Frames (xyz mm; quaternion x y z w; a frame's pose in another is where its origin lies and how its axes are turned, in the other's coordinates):
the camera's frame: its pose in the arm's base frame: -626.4 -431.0 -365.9 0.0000 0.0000 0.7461 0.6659
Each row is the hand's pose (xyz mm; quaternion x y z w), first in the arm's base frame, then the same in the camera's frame.
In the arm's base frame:
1: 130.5 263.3 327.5 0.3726 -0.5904 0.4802 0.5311
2: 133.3 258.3 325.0 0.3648 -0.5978 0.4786 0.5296
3: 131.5 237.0 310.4 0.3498 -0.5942 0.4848 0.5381
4: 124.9 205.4 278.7 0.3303 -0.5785 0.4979 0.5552
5: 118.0 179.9 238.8 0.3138 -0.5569 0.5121 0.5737
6: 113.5 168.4 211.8 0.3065 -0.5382 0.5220 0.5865
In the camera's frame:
1: 604.1 -830.6 693.4 -0.1924 -0.6711 -0.0765 0.7119
2: 598.8 -832.9 690.9 -0.2031 -0.6702 -0.0764 0.7097
3: 577.9 -828.7 676.3 -0.2104 -0.6566 -0.0786 0.7200
4: 547.2 -818.5 644.6 -0.2117 -0.6317 -0.0827 0.7412
5: 522.7 -808.8 604.7 -0.2065 -0.6049 -0.0870 0.7641
6: 511.8 -803.0 577.7 -0.1974 -0.5870 -0.0900 0.7800

